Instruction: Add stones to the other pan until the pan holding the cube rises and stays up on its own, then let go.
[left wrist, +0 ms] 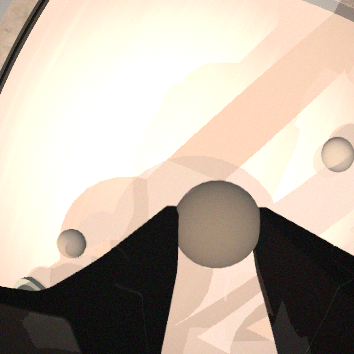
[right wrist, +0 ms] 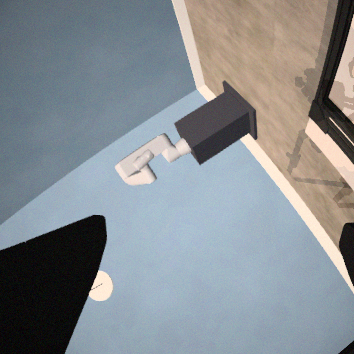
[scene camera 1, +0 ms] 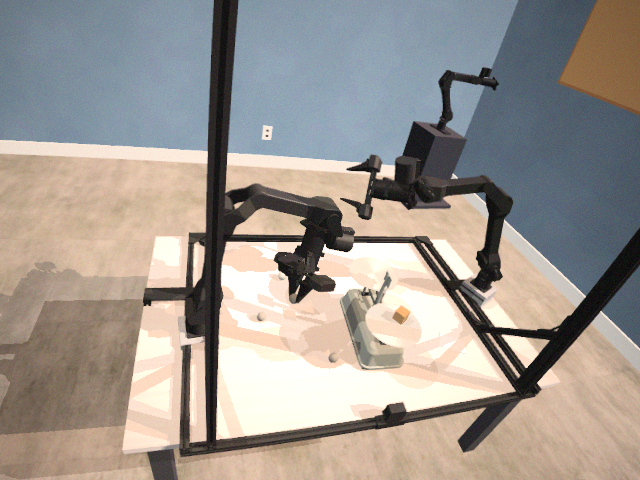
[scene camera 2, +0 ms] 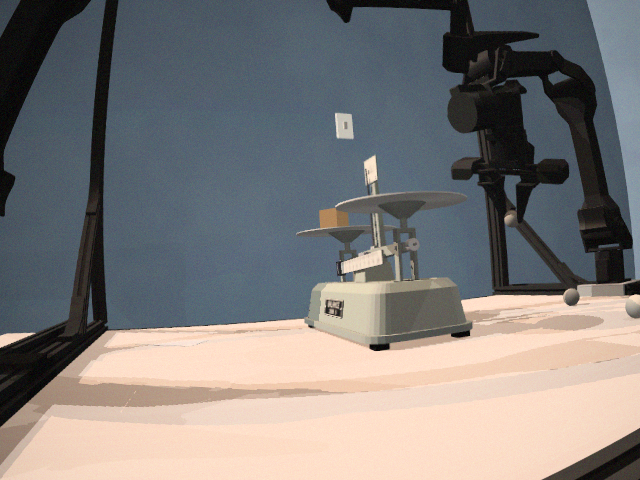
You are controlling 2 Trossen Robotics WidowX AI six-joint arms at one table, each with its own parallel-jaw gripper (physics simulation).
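Frame: origin at the left arm's base, x down, y back, z left, level; millimetres.
Where they show: left gripper, fingertip midpoint: (left wrist: 215, 218) (scene camera 1: 293, 300) (scene camera 2: 512, 222); right gripper, fingertip midpoint: (right wrist: 230, 233) (scene camera 1: 343, 184); left arm's base, origin of the base link: (scene camera 1: 198, 327) (scene camera 2: 610, 282); right arm's base, origin of the base link: (scene camera 1: 480, 285).
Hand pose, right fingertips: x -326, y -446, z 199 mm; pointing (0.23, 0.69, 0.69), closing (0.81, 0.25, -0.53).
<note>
Things, the pixels of their top centre, and the offset from my right fingertips. Level surfaces: height alone.
- orange cube, middle of its top: (scene camera 2: 333, 209) (scene camera 1: 403, 311) dz -375, dx +173, dy -54 mm
- round grey stone, middle of its top: (left wrist: 212, 233) (scene camera 2: 511, 210) (scene camera 1: 294, 294) dz -254, dx +187, dy +207 mm
- white table, its level: dx +347 mm
An orange cube (scene camera 1: 401, 314) (scene camera 2: 333, 218) sits on one pan (scene camera 1: 382, 330) (scene camera 2: 312, 233) of the grey-green balance (scene camera 1: 379, 357) (scene camera 2: 418, 310). That pan is low. The other pan (scene camera 1: 364, 269) (scene camera 2: 439, 198) is higher and no stone shows on it. My left gripper (scene camera 1: 295, 298) (scene camera 2: 511, 215) (left wrist: 215, 218) is shut on a round grey stone (scene camera 1: 293, 297) (scene camera 2: 510, 219) (left wrist: 218, 235), above the table and beside the balance. Loose stones (scene camera 1: 261, 316) (scene camera 1: 333, 357) (scene camera 1: 281, 276) lie on the table. My right gripper (scene camera 1: 344, 184) (right wrist: 230, 233) is open and empty, high behind the balance in scene camera 1.
A black frame (scene camera 1: 279, 440) borders the white table (scene camera 1: 310, 403), with a tall post (scene camera 1: 221, 129) at the left in scene camera 1. A dark pedestal (scene camera 1: 433, 149) (right wrist: 217, 127) carrying another arm stands beyond the table.
</note>
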